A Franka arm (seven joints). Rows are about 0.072 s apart.
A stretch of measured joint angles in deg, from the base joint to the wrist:
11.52 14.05 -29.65 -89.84 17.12 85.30 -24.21
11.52 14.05 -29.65 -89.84 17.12 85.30 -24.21
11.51 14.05 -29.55 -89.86 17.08 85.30 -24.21
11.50 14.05 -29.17 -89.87 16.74 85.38 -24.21
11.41 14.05 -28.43 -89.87 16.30 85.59 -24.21
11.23 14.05 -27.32 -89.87 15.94 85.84 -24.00
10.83 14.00 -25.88 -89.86 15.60 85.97 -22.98
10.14 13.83 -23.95 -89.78 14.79 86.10 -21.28
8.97 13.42 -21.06 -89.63 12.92 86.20 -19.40
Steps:
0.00 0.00 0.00 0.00 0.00 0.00 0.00
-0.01 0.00 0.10 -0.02 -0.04 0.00 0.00
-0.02 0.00 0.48 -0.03 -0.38 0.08 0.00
-0.11 0.00 1.22 -0.03 -0.82 0.29 0.00
-0.29 0.00 2.33 -0.03 -1.18 0.54 0.21
-0.69 -0.05 3.77 -0.02 -1.52 0.67 1.23
-1.38 -0.22 5.70 0.06 -2.33 0.80 2.93
-2.55 -0.63 8.59 0.21 -4.20 0.90 4.81

